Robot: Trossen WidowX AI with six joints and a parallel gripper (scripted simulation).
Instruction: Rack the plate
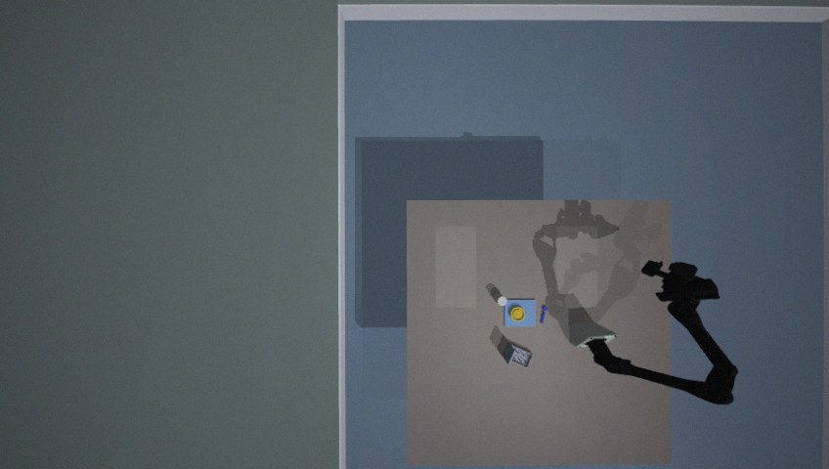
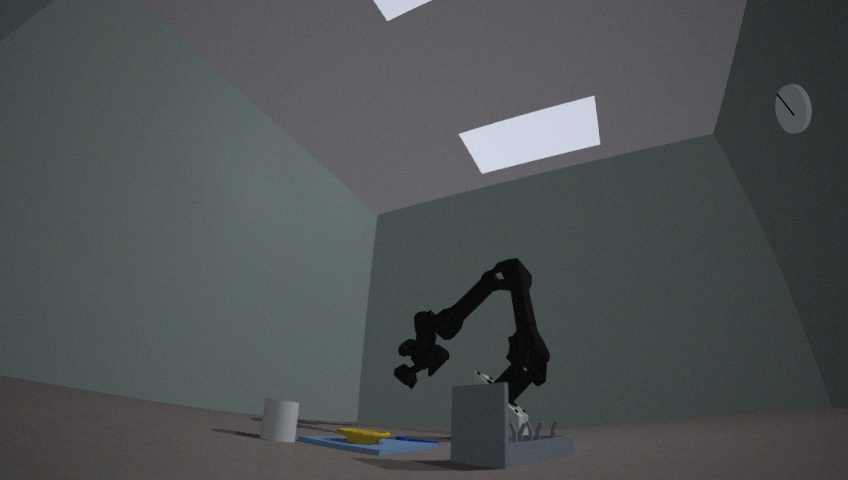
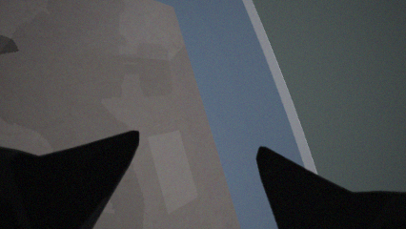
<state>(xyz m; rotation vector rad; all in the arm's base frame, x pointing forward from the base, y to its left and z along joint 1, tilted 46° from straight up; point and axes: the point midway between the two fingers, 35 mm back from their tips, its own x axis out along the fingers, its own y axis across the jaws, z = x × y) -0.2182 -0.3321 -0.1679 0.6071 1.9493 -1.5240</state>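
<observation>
My gripper tip is now 580 mm short of the yellow plate, 300 mm to the right of it and 140 mm above it. Round my gripper tip: blue mat: 560 mm ahead, 300 mm to the left, 150 mm below; white cup: 670 mm ahead, 240 mm to the left, 130 mm below; grey dish rack: 560 mm ahead, 500 mm to the left, 130 mm below.
</observation>
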